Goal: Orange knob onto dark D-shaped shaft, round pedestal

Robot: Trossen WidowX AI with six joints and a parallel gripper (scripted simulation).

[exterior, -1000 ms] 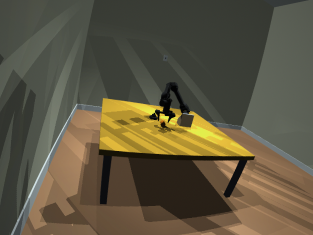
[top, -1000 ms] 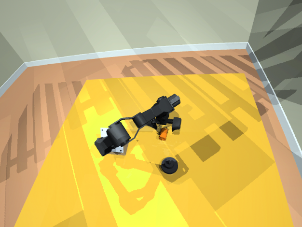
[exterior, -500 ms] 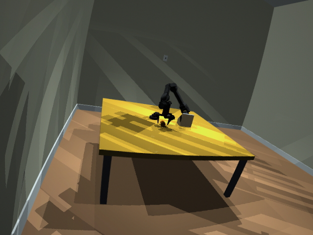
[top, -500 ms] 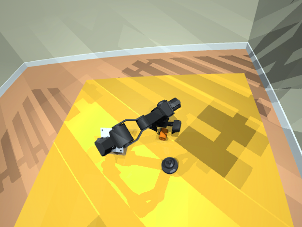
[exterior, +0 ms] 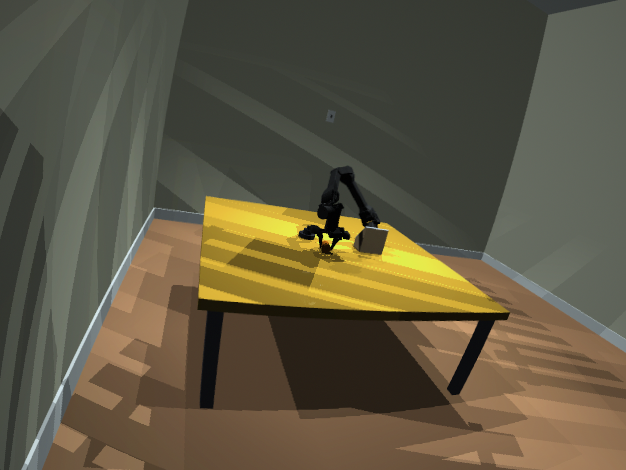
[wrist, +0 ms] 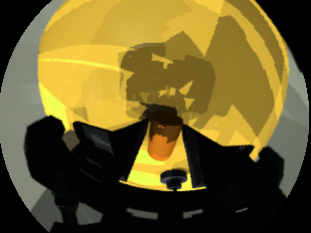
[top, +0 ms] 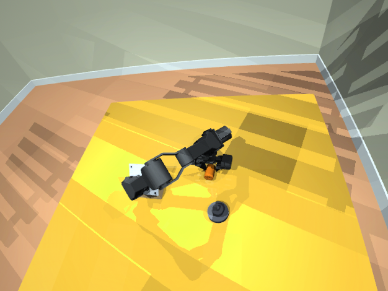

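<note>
The orange knob lies 20 mm to the right of my gripper tip and 10 mm above it. Also, from my gripper tip: round dark pedestal (30 mm ahead, 200 mm to the right, 20 mm above).
</note>
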